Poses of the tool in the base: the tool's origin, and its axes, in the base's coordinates. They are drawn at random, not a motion.
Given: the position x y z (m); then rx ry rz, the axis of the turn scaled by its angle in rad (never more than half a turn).
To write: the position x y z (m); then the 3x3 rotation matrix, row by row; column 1 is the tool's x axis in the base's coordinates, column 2 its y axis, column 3 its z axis. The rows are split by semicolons. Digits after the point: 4 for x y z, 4 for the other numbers.
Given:
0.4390 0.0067 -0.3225 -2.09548 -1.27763 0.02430
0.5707 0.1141 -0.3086 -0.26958 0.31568 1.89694
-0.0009 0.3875 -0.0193 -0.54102 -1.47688 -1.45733
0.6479 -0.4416 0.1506 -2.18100 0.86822 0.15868
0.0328 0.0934 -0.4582 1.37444 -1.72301 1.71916
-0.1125 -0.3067 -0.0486 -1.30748 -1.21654 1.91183
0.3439 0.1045 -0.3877 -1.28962 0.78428 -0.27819
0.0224 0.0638 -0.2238 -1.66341 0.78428 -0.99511
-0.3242 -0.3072 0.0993 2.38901 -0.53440 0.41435
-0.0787 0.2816 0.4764 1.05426 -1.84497 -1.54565
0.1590 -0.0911 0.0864 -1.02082 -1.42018 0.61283
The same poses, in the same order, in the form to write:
0.4390 0.0067 -0.3225; 0.5194 0.7817 -0.3452; 0.7943 -0.2926 0.5325; 0.3152 -0.5508 -0.7728
0.5707 0.1141 -0.3086; -0.3363 -0.9412 -0.0333; 0.8797 -0.3266 0.3458; -0.3363 0.0870 0.9377
-0.0009 0.3875 -0.0193; -0.4443 0.8390 -0.3141; -0.3029 0.1893 0.9340; 0.8431 0.5101 0.1700
0.6479 -0.4416 0.1506; 0.7601 -0.6310 0.1552; -0.5353 -0.4726 0.7001; -0.3684 -0.6153 -0.6970
0.0328 0.0934 -0.4582; -0.4714 -0.7970 0.3776; -0.3794 -0.2033 -0.9026; 0.7961 -0.5688 -0.2066
-0.1125 -0.3067 -0.0486; -0.3993 0.0669 -0.9144; 0.7999 -0.4618 -0.3831; -0.4479 -0.8844 0.1309
0.3439 0.1045 -0.3877; 0.7166 -0.2328 0.6575; -0.5951 0.2877 0.7504; -0.3638 -0.9290 0.0677
0.0224 0.0638 -0.2238; 0.4503 -0.0337 0.8922; -0.8596 -0.2864 0.4231; 0.2413 -0.9575 -0.1580
-0.3242 -0.3072 0.0993; 0.8672 -0.4730 0.1558; -0.2687 -0.7078 -0.6533; 0.4193 0.5246 -0.7409
-0.0787 0.2816 0.4764; -0.5696 -0.2378 -0.7867; -0.8162 0.0515 0.5754; -0.0963 0.9699 -0.2235
0.1590 -0.0911 0.0864; 0.1093 0.2222 -0.9689; 0.8573 0.4722 0.2050; 0.5030 -0.8530 -0.1389

